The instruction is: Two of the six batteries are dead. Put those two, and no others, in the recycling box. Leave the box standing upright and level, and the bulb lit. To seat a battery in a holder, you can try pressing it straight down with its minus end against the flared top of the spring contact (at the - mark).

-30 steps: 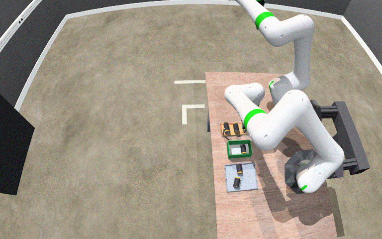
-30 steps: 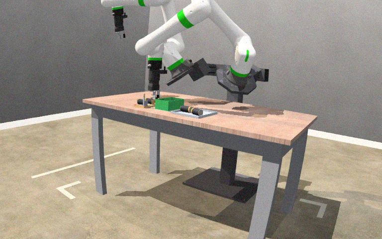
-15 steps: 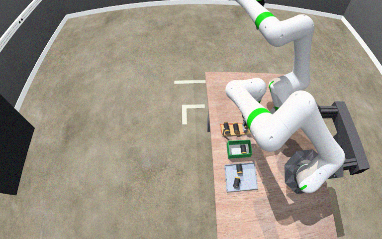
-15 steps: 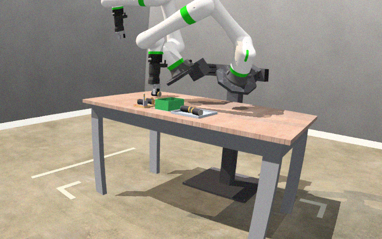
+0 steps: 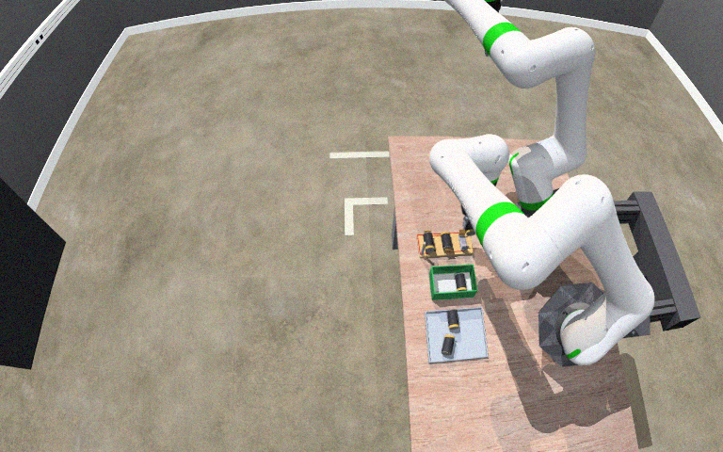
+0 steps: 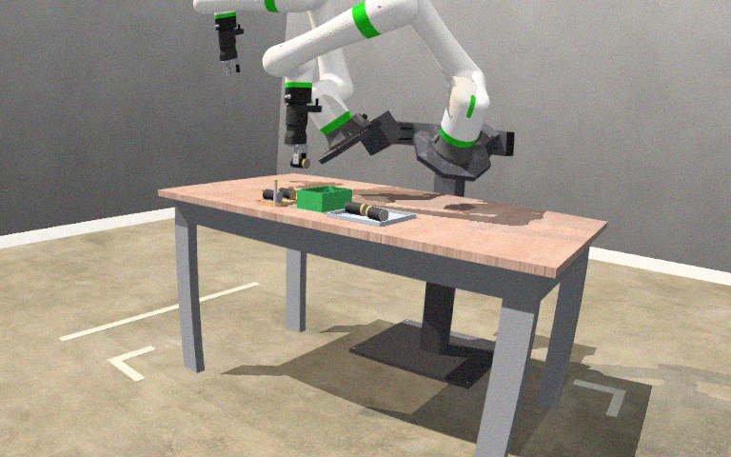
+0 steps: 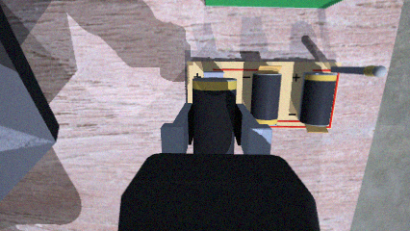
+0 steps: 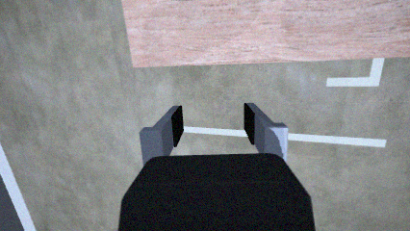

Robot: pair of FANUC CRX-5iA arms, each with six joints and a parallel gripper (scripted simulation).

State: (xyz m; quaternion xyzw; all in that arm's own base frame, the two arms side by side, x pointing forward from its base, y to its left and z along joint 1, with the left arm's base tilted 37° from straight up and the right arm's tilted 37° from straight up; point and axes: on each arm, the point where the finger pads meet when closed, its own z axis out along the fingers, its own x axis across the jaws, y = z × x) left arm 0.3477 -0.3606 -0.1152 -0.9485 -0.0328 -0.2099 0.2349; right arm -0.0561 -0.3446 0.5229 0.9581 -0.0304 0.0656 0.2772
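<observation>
Now: the green recycling box 160 mm to the left of my left hand, 120 mm below it and 80 mm ahead of it. From my left hand the other things lie so: grey tray 340 mm to the left, 140 mm below, 100 mm ahead.
</observation>
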